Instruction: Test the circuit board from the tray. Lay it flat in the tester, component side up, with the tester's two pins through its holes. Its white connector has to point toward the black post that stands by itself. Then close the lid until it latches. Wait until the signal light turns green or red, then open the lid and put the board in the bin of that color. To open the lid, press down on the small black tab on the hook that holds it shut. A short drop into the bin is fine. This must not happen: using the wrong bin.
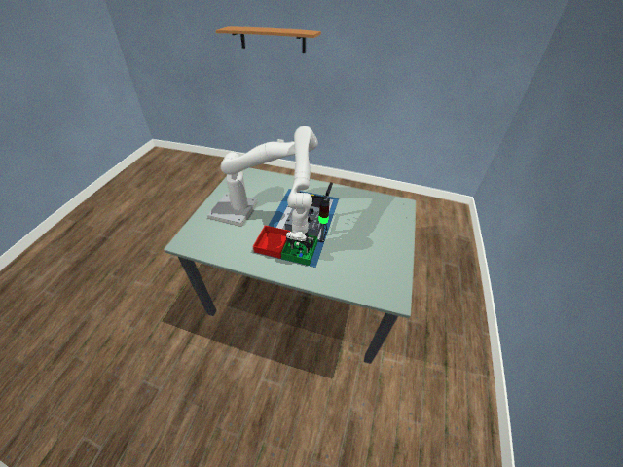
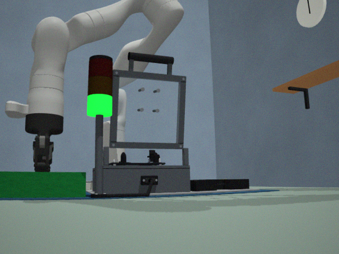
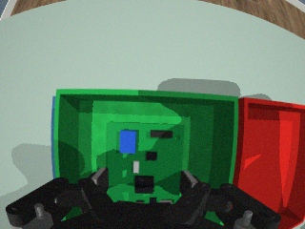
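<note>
Now: hand right at the green bin. From my hand the other things lie so: red bin: 150 mm behind, 30 mm to the right; green circuit board: 10 mm below; clear lid: 210 mm to the left, 170 mm above, 30 mm ahead.
</note>
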